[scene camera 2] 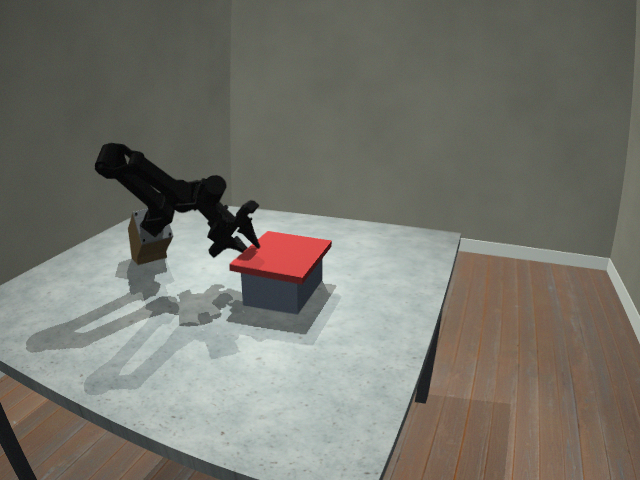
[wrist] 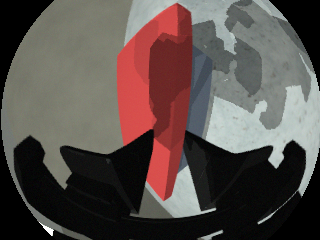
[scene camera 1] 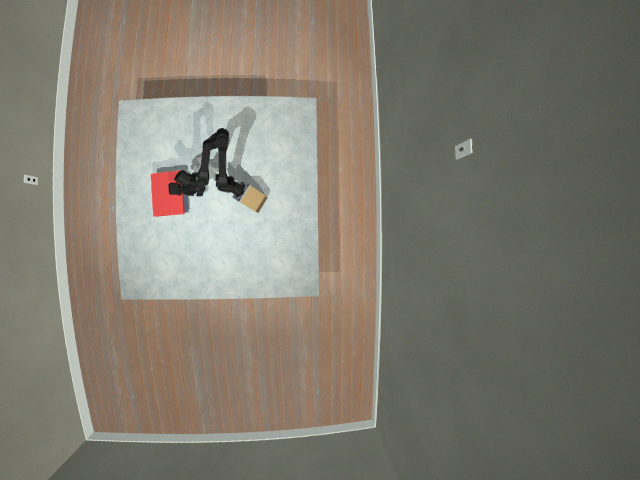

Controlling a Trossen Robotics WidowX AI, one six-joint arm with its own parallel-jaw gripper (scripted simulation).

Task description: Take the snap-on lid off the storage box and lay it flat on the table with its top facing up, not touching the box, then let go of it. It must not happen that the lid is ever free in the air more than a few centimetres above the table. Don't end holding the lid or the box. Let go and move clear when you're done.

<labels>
lid: scene camera 2; wrist 154, 69; scene camera 1
same spot on lid: (scene camera 2: 285, 257) = (scene camera 1: 163, 188)
</labels>
